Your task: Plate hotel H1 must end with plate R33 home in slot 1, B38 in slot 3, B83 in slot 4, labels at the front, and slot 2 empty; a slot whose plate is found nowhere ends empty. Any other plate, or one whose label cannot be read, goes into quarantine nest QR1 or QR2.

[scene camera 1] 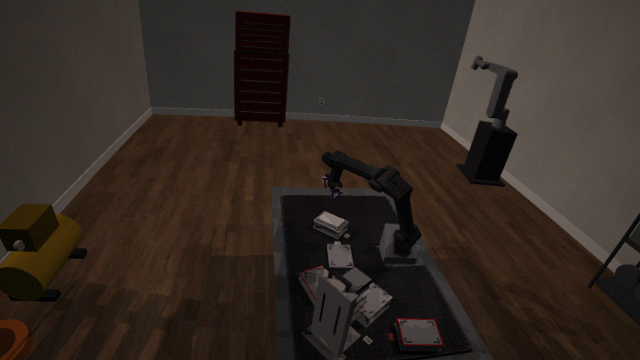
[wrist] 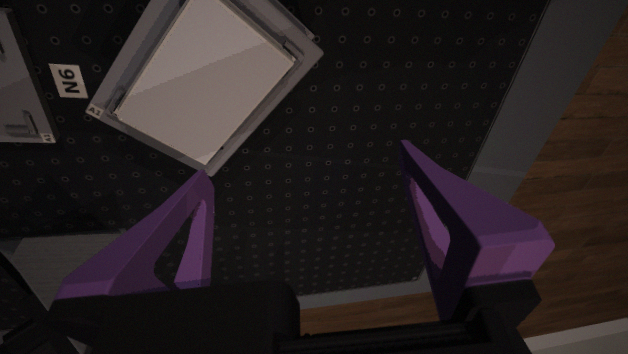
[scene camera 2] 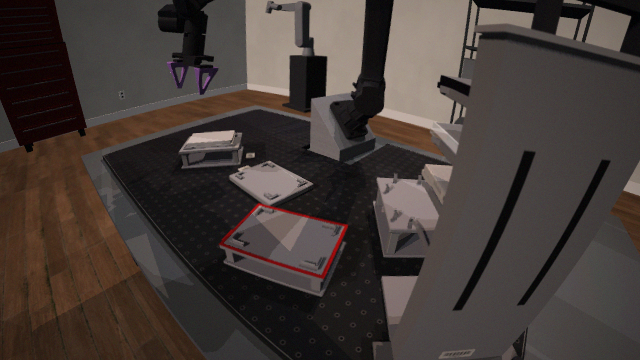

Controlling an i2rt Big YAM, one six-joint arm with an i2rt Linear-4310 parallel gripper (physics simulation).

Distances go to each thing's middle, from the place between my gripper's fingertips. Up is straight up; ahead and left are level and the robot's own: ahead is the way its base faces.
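There is the tag (wrist: 68, 78), and I see my gripper 60 mm past it and 180 mm to the right of it. Measured from the tag again, my gripper is 190 mm above it.
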